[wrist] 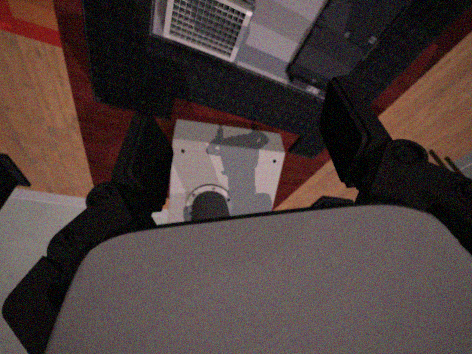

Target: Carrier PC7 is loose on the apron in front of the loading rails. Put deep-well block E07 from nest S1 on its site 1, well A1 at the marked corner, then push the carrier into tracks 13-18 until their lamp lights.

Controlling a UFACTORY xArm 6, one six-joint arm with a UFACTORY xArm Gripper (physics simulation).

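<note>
A white gridded block (205, 27) with many square wells is cut off by the top edge of the wrist view; it sits at the near end of a pale grey panel. No label or marked corner on it can be read, so I cannot tell whether it is E07. A long dark piece (340, 42) with small light studs lies to its right on the same panel; I cannot tell whether this is carrier PC7. My gripper (239, 117) is open and empty, its black fingers wide apart. In the view it lies below the gridded block and the dark piece. Tracks 13-18 and their lamp do not show.
A pale box (195, 165) with a round flange and a dark cylinder shows between the fingers, with shadows across it. A black speckled surface (225, 87) borders the panel. Dark red edging and wooden floor lie beyond. A pale surface (35, 230) is at the left.
</note>
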